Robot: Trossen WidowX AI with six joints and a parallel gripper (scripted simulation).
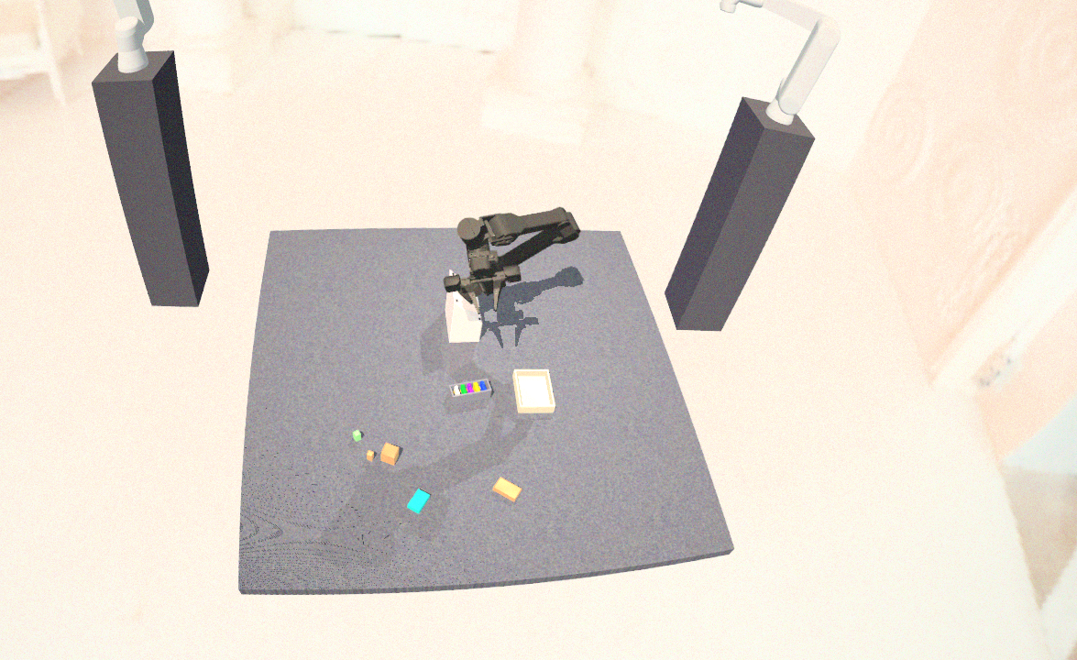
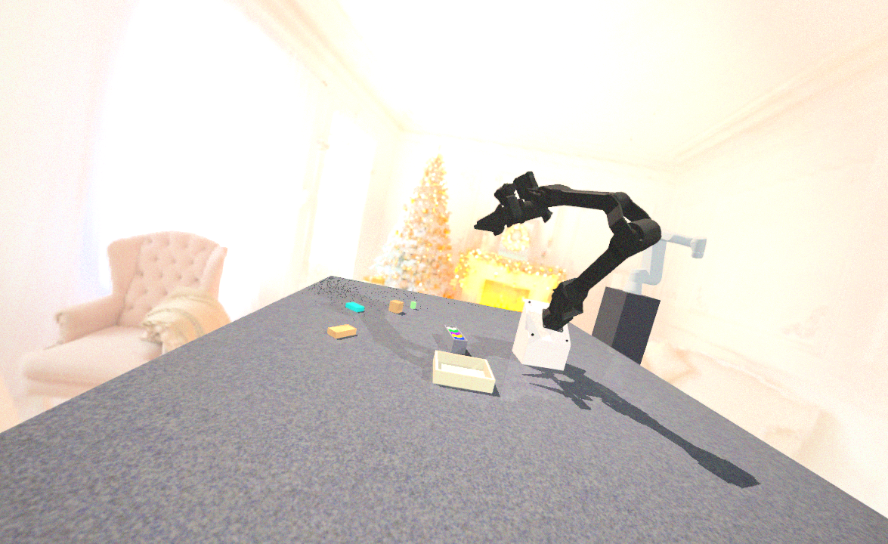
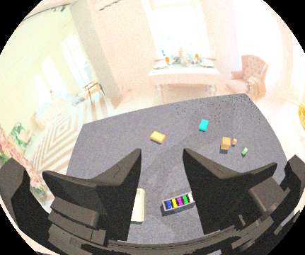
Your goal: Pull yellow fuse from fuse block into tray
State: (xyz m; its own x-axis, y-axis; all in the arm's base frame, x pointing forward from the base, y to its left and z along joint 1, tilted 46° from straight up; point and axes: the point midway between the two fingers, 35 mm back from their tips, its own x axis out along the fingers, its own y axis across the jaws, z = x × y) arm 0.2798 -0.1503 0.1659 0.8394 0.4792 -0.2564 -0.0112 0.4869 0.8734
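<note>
My gripper tip is 33 cm above the yellow fuse, 2 cm past it and 1 cm to the right of it. Also, from my gripper tip: tray (35 cm below, 18 cm to the left, 2 cm behind).
</note>
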